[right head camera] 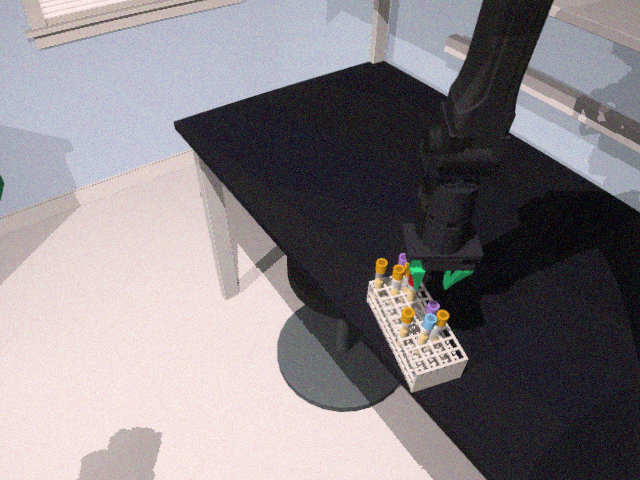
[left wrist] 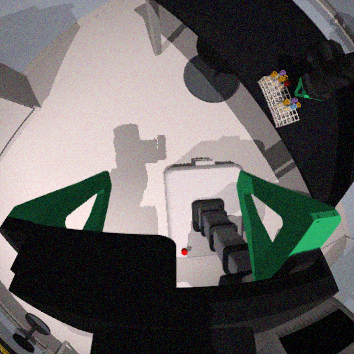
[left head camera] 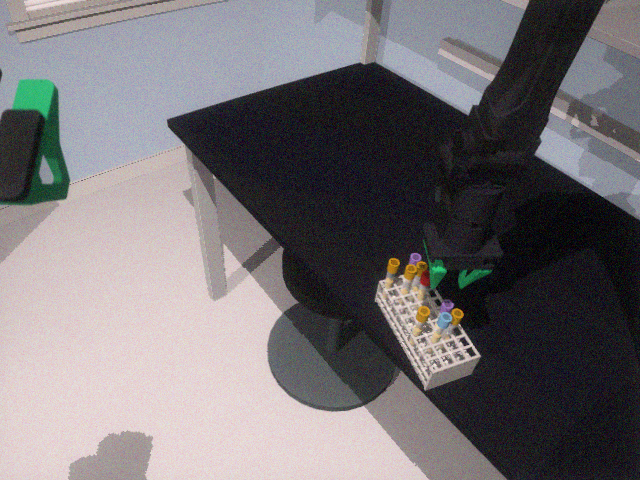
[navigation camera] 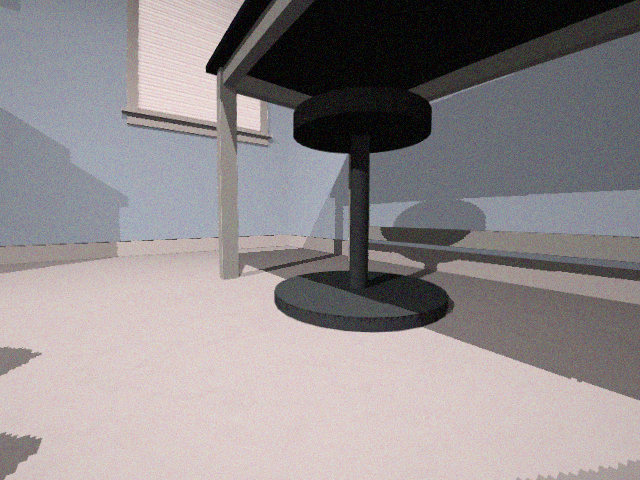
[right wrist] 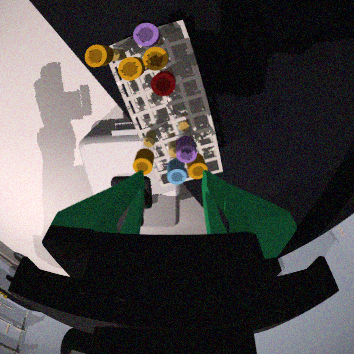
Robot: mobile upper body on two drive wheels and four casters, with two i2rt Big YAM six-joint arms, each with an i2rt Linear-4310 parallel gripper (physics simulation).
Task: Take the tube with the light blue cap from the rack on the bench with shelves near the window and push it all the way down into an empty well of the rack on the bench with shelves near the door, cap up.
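Frame: origin at the left arm's base, x ahead, y left, z up, level; centimetres.
Where they show: left gripper, fingertip midpoint: (left wrist: 173,177); right gripper, fingertip midpoint: (right head camera: 430,286) (left wrist: 299,94) (left head camera: 446,285) (right wrist: 172,177).
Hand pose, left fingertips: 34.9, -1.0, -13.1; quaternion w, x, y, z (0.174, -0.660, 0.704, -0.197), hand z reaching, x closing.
Note:
After its pixels a point has its place, as x, y, z.
The light blue capped tube (left head camera: 444,320) @(52.9, -44.7, -52.9) (right head camera: 429,321) @(52.9, -44.8, -52.9) (right wrist: 177,175) @(53.7, -45.2, -52.9) stands cap up in the white rack (left head camera: 453,374) @(48.7, -47.6, -62.2) (right head camera: 439,377) @(48.7, -47.4, -62.3) (left wrist: 287,121) @(49.8, -48.9, -63.7) at the black bench's front edge. A purple-capped tube (left head camera: 446,308) @(55.3, -45.6, -53.0) (right wrist: 186,150) @(56.4, -46.0, -52.9) and orange-capped tubes (left head camera: 456,315) (right wrist: 143,162) stand close around it. My right gripper (left head camera: 452,281) @(56.4, -44.7, -48.8) (right head camera: 435,281) @(56.4, -44.7, -48.8) (right wrist: 172,177) @(56.4, -44.7, -48.8) is partly open and empty, above the bench just behind the rack. In the right wrist view the blue cap shows between its fingertips, below them. My left gripper (left wrist: 173,177) @(34.9, -1.0, -13.1) is wide open and empty, away from the bench over the floor. The other bench's rack does not show.
More tubes with orange, purple and red caps (left head camera: 424,279) @(61.6, -43.4, -53.3) (right wrist: 163,83) @(62.3, -44.1, -52.9) stand at the rack's other end. The black bench (left head camera: 310,139) @(120.6, -27.5, -64.8) (right head camera: 320,139) @(120.7, -29.4, -64.8) has a pale leg (navigation camera: 227,180) @(127.5, 3.8, -106.0). A dark round stool (navigation camera: 361,121) @(91.7, -35.7, -97.7) stands partly under its front edge. A window (navigation camera: 180,62) @(202.7, 54.0, -22.4) is on the wall.

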